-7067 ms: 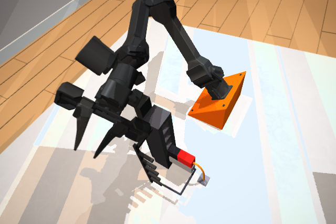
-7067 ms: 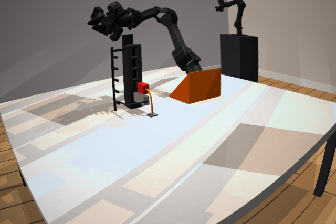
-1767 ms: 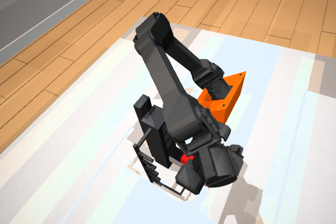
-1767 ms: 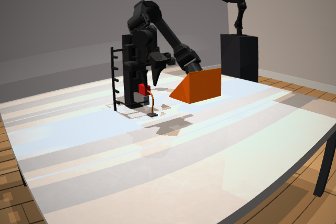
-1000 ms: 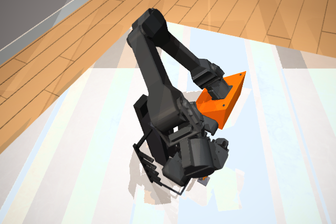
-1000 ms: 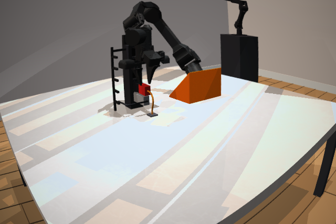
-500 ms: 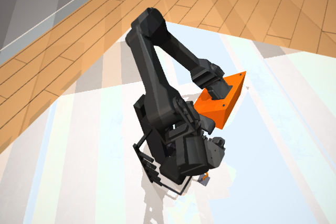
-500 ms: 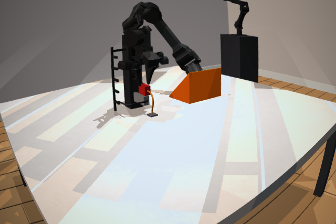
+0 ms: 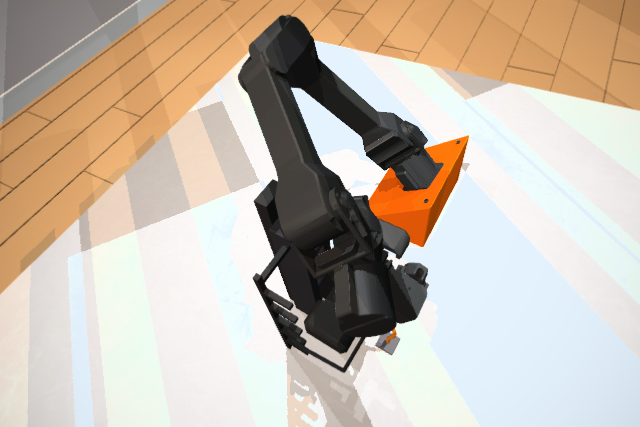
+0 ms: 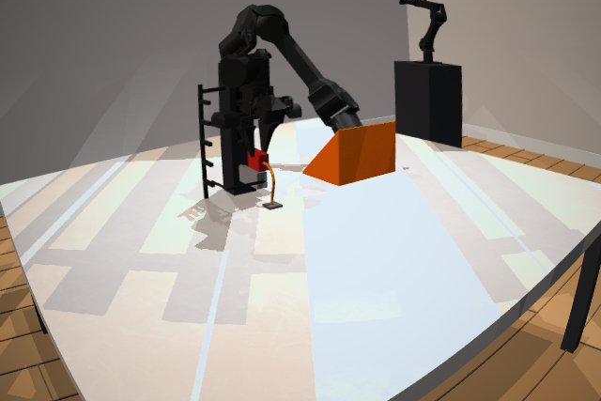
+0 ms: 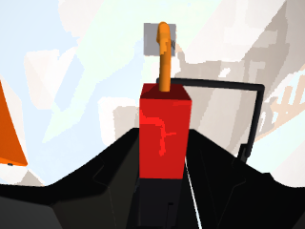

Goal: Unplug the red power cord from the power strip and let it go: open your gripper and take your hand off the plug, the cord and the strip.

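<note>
My gripper tip is 50 mm to the right of the grey anchor plate and 90 mm above it. From my gripper tip the other things lie so: red plug 20 mm to the right.
</note>
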